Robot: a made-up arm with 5 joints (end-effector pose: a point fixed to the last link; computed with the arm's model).
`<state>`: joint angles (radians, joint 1 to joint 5).
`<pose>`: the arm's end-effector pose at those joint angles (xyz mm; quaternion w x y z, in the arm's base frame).
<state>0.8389 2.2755 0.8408 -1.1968 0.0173</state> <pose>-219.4 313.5 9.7 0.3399 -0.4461 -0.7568 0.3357</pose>
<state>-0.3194 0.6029 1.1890 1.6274 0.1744</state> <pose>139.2 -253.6 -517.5 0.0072 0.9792 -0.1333 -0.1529</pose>
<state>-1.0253 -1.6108 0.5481 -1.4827 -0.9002</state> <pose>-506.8 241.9 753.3 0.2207 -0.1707 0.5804 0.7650</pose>
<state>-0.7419 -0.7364 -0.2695 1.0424 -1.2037</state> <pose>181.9 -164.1 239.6 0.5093 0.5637 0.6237 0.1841</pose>
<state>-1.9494 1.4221 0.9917 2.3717 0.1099</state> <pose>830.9 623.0 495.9 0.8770 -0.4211 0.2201 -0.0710</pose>
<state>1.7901 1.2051 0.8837 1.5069 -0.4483</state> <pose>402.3 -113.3 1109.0 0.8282 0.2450 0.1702 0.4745</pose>
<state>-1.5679 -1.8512 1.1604 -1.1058 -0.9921</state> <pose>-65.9 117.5 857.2 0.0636 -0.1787 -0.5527 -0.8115</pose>
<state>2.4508 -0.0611 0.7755 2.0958 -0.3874</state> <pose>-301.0 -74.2 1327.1 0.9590 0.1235 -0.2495 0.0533</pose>
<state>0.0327 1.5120 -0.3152 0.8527 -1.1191</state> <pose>-114.2 -180.0 622.3 0.9086 0.1425 -0.3439 0.1893</pose>
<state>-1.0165 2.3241 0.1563 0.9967 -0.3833</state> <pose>-214.3 -241.8 -101.4 0.1754 0.4006 -0.8993 0.0054</pose>
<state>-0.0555 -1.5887 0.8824 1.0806 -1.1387</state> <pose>-169.5 -407.2 233.2 0.1915 0.7127 0.5606 -0.3756</pose>
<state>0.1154 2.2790 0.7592 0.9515 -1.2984</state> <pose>-70.7 -293.7 623.7 0.5525 0.0046 -0.3598 0.7519</pose>
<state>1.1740 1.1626 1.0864 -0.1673 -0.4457</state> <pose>-107.2 245.9 693.5 0.8568 -0.2259 -0.0566 0.4600</pose>
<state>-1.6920 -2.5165 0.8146 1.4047 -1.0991</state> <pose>-242.3 -107.2 -65.8 0.3267 -0.3053 -0.8853 0.1273</pose>
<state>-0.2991 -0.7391 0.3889 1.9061 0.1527</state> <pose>-626.0 -774.4 111.5 0.3820 0.6696 -0.0016 -0.6369</pose>
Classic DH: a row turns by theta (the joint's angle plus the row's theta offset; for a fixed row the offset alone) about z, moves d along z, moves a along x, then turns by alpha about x. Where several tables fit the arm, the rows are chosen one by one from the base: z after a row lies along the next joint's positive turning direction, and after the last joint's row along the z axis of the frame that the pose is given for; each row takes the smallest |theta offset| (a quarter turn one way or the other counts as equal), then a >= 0, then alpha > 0; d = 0 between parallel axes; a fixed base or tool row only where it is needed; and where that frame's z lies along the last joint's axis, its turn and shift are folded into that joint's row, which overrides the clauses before.
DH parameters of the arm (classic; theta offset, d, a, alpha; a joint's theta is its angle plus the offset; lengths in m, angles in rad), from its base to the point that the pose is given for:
base (fixed): -1.5708 0.4241 0.0245 1.5708
joint 1: -1.5708 0.0143 0.0115 -1.5708
joint 2: 0 0.1066 0.111 -1.5708
joint 3: 0.7327 -0.4562 0.0884 0.4902
joint 4: -0.7952 0.2565 -0.3464 1.2132
joint 5: -1.2279 -0.2321 -0.3287 1.5708
tool (fixed): 3.1416 0.2495 0 0

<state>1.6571 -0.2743 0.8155 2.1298 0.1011</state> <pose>-660.4 -664.3 958.3 0.7041 0.4380 -0.5024 -0.2448</pose>
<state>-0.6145 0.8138 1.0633 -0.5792 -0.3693</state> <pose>-29.8 -153.9 803.5 0.8494 0.4285 -0.2402 0.1926</pose>
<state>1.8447 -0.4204 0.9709 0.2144 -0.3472</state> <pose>285.0 106.5 772.7 0.9064 -0.2932 0.1255 -0.2770</pose>
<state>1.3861 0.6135 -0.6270 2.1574 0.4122</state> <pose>-545.5 -421.7 1218.1 0.7073 0.2028 -0.5835 0.3437</pose>
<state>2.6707 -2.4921 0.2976 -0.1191 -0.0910</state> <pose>-27.9 -254.6 760.3 0.1134 -0.2372 0.1448 -0.9539</pose>
